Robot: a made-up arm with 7 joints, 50 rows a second.
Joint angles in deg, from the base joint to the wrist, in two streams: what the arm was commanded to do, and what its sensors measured. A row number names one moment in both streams.
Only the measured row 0 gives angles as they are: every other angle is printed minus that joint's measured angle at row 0.
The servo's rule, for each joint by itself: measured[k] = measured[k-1] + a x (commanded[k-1-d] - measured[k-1]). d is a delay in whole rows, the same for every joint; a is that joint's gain. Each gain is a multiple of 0.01, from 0.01 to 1. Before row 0 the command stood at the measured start. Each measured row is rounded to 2 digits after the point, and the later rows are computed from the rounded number. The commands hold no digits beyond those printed.
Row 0, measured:
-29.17, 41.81, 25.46, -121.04, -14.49, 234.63, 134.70
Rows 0 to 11, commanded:
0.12, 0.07, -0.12, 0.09, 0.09, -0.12, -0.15
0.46, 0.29, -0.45, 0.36, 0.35, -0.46, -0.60
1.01, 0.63, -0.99, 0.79, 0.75, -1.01, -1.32
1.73, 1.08, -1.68, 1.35, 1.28, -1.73, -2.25
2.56, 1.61, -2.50, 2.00, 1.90, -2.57, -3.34
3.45, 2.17, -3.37, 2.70, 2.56, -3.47, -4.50
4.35, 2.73, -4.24, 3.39, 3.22, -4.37, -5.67
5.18, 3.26, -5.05, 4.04, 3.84, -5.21, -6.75
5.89, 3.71, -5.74, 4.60, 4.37, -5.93, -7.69
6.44, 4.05, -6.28, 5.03, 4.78, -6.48, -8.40
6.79, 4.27, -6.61, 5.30, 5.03, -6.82, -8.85
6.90, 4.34, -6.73, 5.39, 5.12, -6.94, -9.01
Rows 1 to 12, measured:
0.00, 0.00, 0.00, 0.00, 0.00, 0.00, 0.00
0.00, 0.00, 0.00, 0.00, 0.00, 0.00, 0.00
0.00, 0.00, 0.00, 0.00, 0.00, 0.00, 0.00
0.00, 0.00, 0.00, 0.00, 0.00, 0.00, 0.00
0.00, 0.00, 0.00, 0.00, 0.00, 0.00, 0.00
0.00, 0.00, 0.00, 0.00, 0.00, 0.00, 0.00
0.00, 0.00, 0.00, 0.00, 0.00, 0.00, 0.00
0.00, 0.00, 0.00, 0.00, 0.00, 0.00, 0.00
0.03, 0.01, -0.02, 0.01, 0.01, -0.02, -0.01
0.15, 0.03, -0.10, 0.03, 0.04, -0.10, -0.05
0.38, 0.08, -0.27, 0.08, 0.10, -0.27, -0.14
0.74, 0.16, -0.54, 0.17, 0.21, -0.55, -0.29
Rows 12 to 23, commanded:
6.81, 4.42, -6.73, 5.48, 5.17, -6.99, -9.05
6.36, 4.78, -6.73, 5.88, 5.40, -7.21, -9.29
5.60, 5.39, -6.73, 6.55, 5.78, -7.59, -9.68
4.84, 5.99, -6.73, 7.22, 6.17, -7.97, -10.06
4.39, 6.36, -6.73, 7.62, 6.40, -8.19, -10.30
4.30, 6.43, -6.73, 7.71, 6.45, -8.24, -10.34
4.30, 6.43, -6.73, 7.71, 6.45, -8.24, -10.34
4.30, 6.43, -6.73, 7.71, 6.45, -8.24, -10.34
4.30, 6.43, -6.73, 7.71, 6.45, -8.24, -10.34
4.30, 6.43, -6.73, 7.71, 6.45, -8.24, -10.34
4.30, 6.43, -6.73, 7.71, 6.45, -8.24, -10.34
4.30, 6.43, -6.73, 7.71, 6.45, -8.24, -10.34
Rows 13 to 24, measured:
1.23, 0.28, -0.91, 0.30, 0.36, -0.93, -0.50
1.83, 0.43, -1.38, 0.47, 0.56, -1.41, -0.78
2.51, 0.61, -1.92, 0.67, 0.80, -1.97, -1.12
3.23, 0.82, -2.51, 0.91, 1.07, -2.59, -1.51
3.95, 1.05, -3.12, 1.17, 1.37, -3.22, -1.94
4.62, 1.29, -3.72, 1.44, 1.68, -3.84, -2.39
5.21, 1.53, -4.27, 1.71, 1.98, -4.41, -2.84
5.67, 1.75, -4.74, 1.97, 2.26, -4.89, -3.27
5.98, 1.96, -5.12, 2.22, 2.52, -5.29, -3.67
6.08, 2.19, -5.43, 2.48, 2.78, -5.65, -4.06
5.95, 2.45, -5.68, 2.76, 3.05, -6.02, -4.45
5.65, 2.73, -5.88, 3.07, 3.33, -6.39, -4.84

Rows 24 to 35, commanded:
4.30, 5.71, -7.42, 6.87, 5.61, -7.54, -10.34
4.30, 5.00, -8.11, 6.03, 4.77, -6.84, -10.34
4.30, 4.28, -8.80, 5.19, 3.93, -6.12, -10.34
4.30, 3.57, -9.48, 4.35, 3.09, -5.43, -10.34
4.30, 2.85, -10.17, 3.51, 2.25, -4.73, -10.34
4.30, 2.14, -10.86, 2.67, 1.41, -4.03, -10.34
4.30, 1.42, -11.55, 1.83, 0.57, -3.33, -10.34
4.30, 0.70, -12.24, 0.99, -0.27, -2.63, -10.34
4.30, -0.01, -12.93, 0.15, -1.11, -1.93, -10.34
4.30, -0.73, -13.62, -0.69, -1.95, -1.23, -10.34
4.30, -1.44, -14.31, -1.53, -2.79, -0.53, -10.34
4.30, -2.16, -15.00, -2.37, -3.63, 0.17, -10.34
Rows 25 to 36, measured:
5.31, 3.02, -6.04, 3.39, 3.61, -6.73, -5.22
5.04, 3.29, -6.17, 3.69, 3.87, -7.02, -5.58
4.84, 3.54, -6.28, 3.97, 4.10, -7.25, -5.91
4.69, 3.77, -6.37, 4.23, 4.31, -7.44, -6.22
4.58, 3.98, -6.44, 4.47, 4.50, -7.59, -6.51
4.50, 4.18, -6.50, 4.70, 4.68, -7.71, -6.78
4.45, 4.36, -6.54, 4.91, 4.84, -7.81, -7.03
4.41, 4.53, -6.58, 5.11, 4.98, -7.89, -7.26
4.38, 4.62, -6.74, 5.23, 5.04, -7.82, -7.48
4.36, 4.65, -7.00, 5.29, 5.02, -7.63, -7.68
4.34, 4.62, -7.34, 5.28, 4.92, -7.34, -7.87
4.33, 4.54, -7.75, 5.21, 4.76, -6.98, -8.04

